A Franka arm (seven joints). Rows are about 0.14 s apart.
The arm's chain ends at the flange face. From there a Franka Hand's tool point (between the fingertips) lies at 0.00 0.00 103.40 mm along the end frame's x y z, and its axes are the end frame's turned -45 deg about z.
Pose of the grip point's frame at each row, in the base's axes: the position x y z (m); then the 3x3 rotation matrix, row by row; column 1 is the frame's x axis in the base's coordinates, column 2 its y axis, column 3 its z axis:
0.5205, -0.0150, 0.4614; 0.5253, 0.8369, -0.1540; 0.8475, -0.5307, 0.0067; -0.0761, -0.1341, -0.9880
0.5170, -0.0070, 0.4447; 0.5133, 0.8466, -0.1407; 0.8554, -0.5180, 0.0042; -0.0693, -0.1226, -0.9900
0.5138, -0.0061, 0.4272; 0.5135, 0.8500, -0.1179; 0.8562, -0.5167, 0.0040; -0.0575, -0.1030, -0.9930
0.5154, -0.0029, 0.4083; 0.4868, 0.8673, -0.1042; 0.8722, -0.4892, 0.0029; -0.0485, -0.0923, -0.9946
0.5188, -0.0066, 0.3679; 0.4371, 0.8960, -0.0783; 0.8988, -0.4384, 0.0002; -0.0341, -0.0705, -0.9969
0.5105, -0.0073, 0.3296; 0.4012, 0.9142, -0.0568; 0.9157, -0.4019, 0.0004; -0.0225, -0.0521, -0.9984
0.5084, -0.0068, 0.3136; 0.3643, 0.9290, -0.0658; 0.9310, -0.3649, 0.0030; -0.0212, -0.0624, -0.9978
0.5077, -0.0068, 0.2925; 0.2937, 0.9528, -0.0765; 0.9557, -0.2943, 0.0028; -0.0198, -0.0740, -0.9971
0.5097, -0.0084, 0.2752; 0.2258, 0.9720, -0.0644; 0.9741, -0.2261, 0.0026; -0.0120, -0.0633, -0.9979
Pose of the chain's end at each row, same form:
0.5364, -0.0157, 0.5636; 0.9632, 0.2203, -0.1540; 0.2240, -0.9745, 0.0067; -0.1486, -0.0410, -0.9880
0.5315, -0.0074, 0.5471; 0.9616, 0.2357, -0.1407; 0.2386, -0.9711, 0.0042; -0.1357, -0.0377, -0.9900
0.5260, -0.0065, 0.5299; 0.9641, 0.2379, -0.1179; 0.2401, -0.9708, 0.0040; -0.1135, -0.0322, -0.9930
0.5262, -0.0032, 0.5111; 0.9575, 0.2691, -0.1042; 0.2708, -0.9627, 0.0029; -0.0996, -0.0310, -0.9946
0.5269, -0.0066, 0.4710; 0.9426, 0.3245, -0.0783; 0.3256, -0.9455, 0.0002; -0.0740, -0.0257, -0.9969
0.5164, -0.0073, 0.4328; 0.9301, 0.3627, -0.0568; 0.3633, -0.9317, 0.0004; -0.0528, -0.0209, -0.9984
0.5152, -0.0071, 0.4168; 0.9145, 0.3993, -0.0658; 0.4003, -0.9163, 0.0030; -0.0591, -0.0291, -0.9978
0.5156, -0.0071, 0.3956; 0.8814, 0.4661, -0.0765; 0.4677, -0.8839, 0.0028; -0.0663, -0.0383, -0.9971
0.5164, -0.0087, 0.3784; 0.8470, 0.5276, -0.0644; 0.5289, -0.8487, 0.0026; -0.0532, -0.0363, -0.9979

